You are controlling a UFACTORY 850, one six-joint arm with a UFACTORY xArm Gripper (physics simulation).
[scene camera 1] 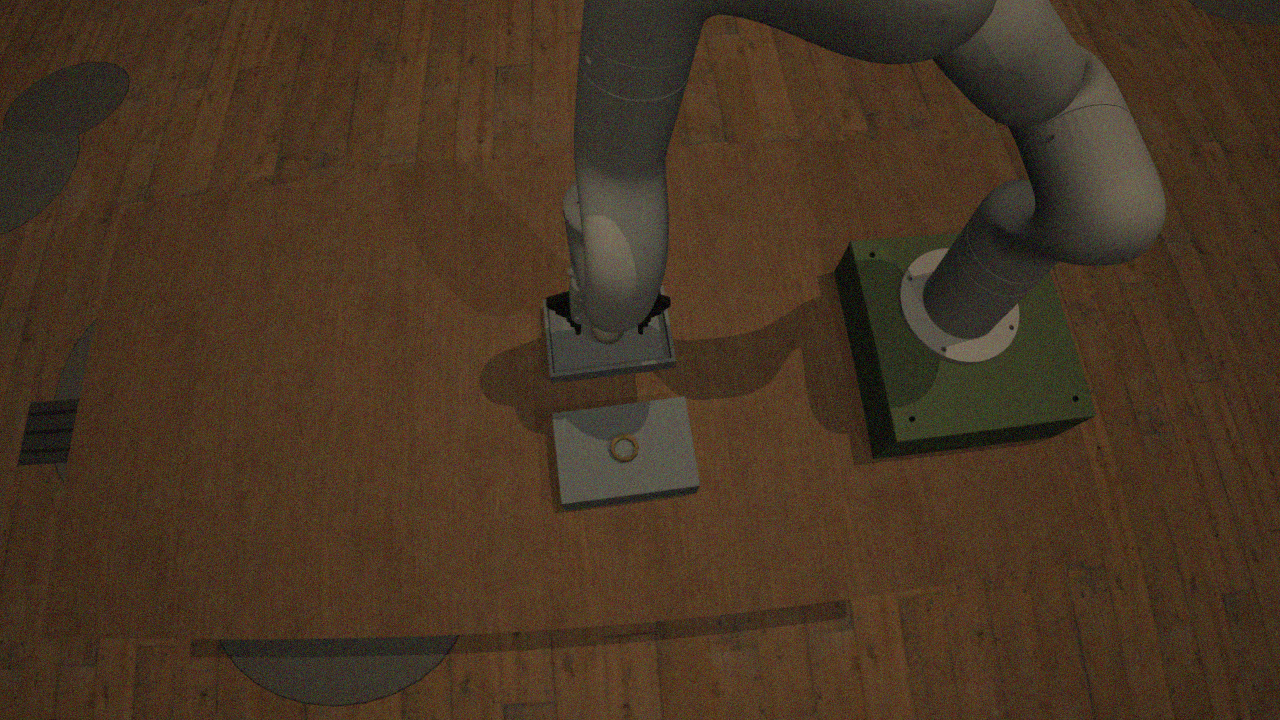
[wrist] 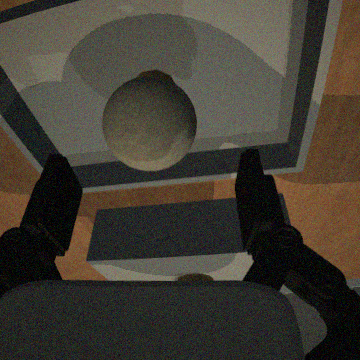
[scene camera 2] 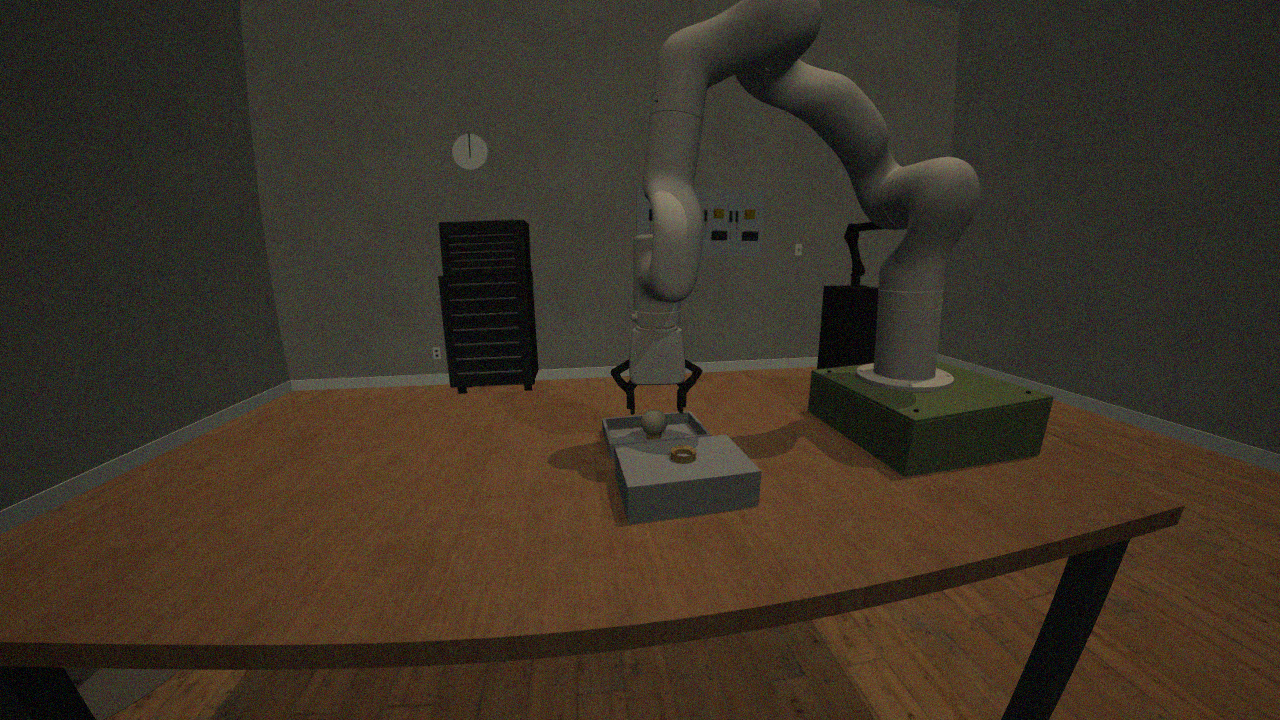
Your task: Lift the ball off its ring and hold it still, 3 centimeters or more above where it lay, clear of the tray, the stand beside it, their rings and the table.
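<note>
The pale ball (scene camera 1: 605, 336) (scene camera 2: 654, 424) (wrist: 150, 125) rests inside the shallow grey tray (scene camera 1: 611, 370) (wrist: 275, 155). A dark brown edge of its ring (wrist: 156, 75) shows behind it in the wrist view; the rest is hidden. My gripper (scene camera 1: 609, 331) (scene camera 2: 657, 411) (wrist: 154, 169) is open and empty, pointing down. In scene camera 2 its fingertips are slightly above the ball's top, one toward each side. In scene camera 1 the arm partly covers the ball.
The grey stand (scene camera 1: 581, 474) (scene camera 2: 689, 497) (wrist: 165, 230) is beside the tray, with an empty yellow-brown ring (scene camera 1: 623, 460) (scene camera 2: 682, 460) (wrist: 195, 277) on top. The arm's green base block (scene camera 1: 993, 394) (scene camera 2: 975, 438) is at the right in both scene views.
</note>
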